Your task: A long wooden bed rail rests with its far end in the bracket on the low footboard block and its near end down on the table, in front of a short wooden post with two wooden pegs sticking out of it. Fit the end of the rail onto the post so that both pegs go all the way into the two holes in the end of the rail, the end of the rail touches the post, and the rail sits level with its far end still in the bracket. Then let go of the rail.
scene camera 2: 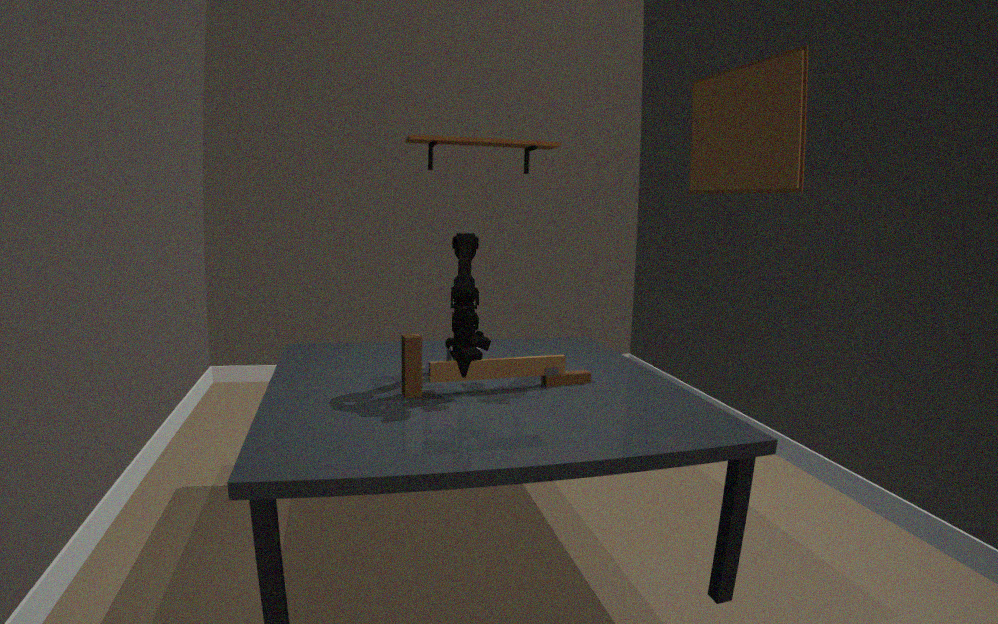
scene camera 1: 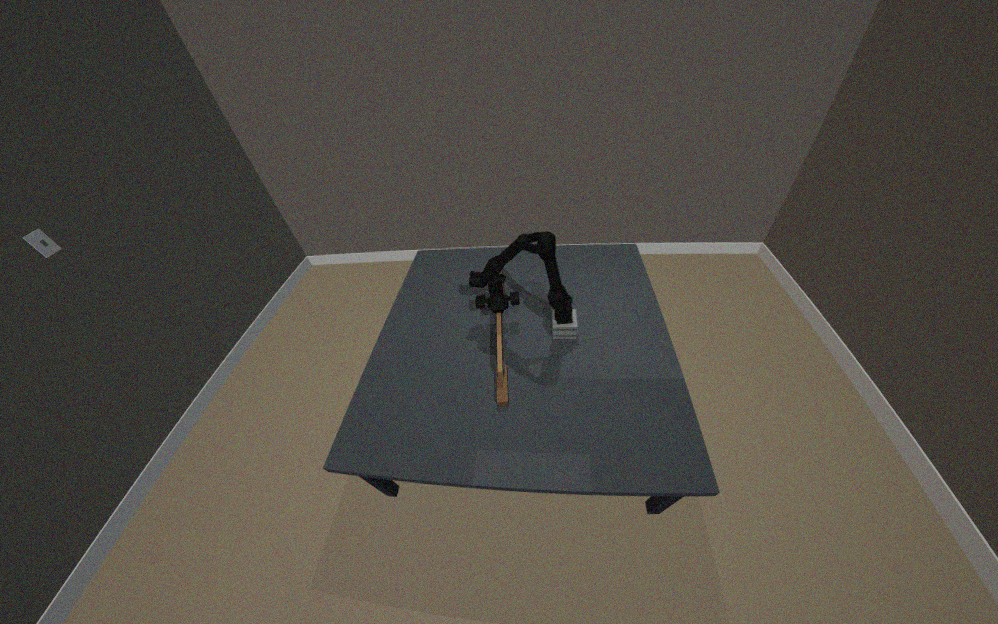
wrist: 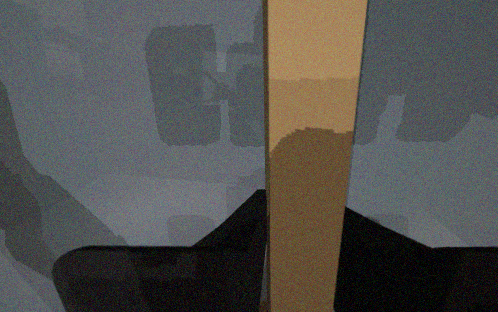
Note:
The pictures show: my gripper and a long wooden rail.
My gripper is seen too in the wrist view.

